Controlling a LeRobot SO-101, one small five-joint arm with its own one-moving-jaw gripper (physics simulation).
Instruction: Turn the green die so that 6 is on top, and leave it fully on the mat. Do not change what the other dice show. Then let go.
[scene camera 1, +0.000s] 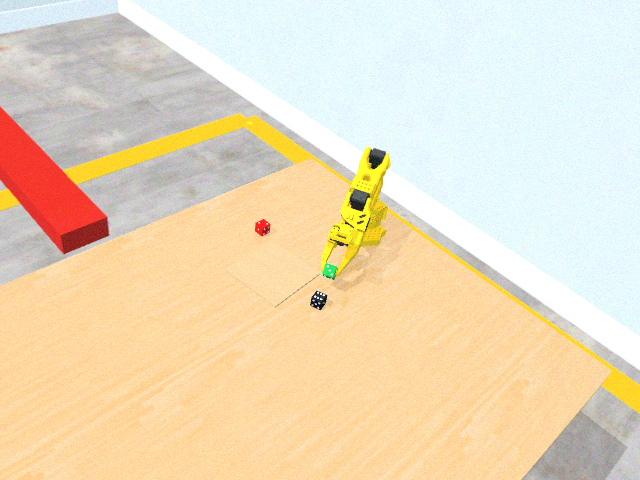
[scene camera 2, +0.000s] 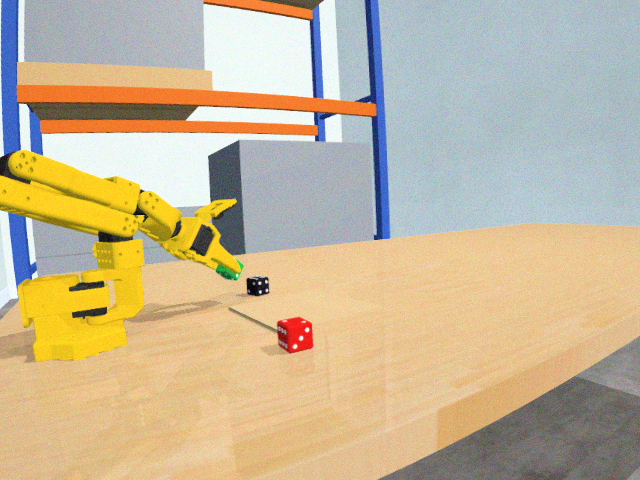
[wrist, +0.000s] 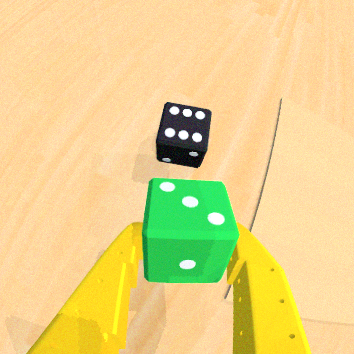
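Pixels of known places: hand, its tool point: (scene camera 1: 336, 273) (scene camera 2: 222, 268) (wrist: 145, 236); arm's base, origin of its link: (scene camera 2: 101, 339).
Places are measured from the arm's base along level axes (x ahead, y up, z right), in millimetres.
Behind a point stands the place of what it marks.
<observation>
The green die (scene camera 1: 329, 271) @[x 182, y 56, z -89 mm] (scene camera 2: 227, 271) @[x 166, y 46, z -67 mm] (wrist: 192, 220) @[x 175, y 62, z -84 mm] is pressed between both jaws of my gripper (scene camera 1: 331, 269) @[x 166, y 47, z -94 mm] (scene camera 2: 231, 269) (wrist: 189, 235), which is shut on it. It is tilted and held a little above the table, beside the mat's edge. In the wrist view, a 3 shows on its upper, far face and a 1 on the face towards the camera; the jaws cover its sides. The thin, wood-coloured mat (scene camera 1: 273, 279) @[x 251, y 4, z -3 mm] (scene camera 2: 310, 305) @[x 245, y 4, z 15 mm] (wrist: 310, 225) @[x 216, y 4, z -15 mm] lies to the right of the die in the wrist view.
A black die (scene camera 1: 318, 300) @[x 231, y 24, z -114 mm] (scene camera 2: 257, 285) @[x 216, y 16, z -92 mm] (wrist: 185, 124) @[x 221, y 25, z -106 mm] stands on the table beyond the green die, off the mat, with 6 on top. A red die (scene camera 1: 262, 227) @[x 179, y 25, z 120 mm] (scene camera 2: 295, 334) @[x 164, y 17, z 143 mm] stands off the mat's other side. A blue and orange rack (scene camera 2: 381, 155) stands behind the table.
</observation>
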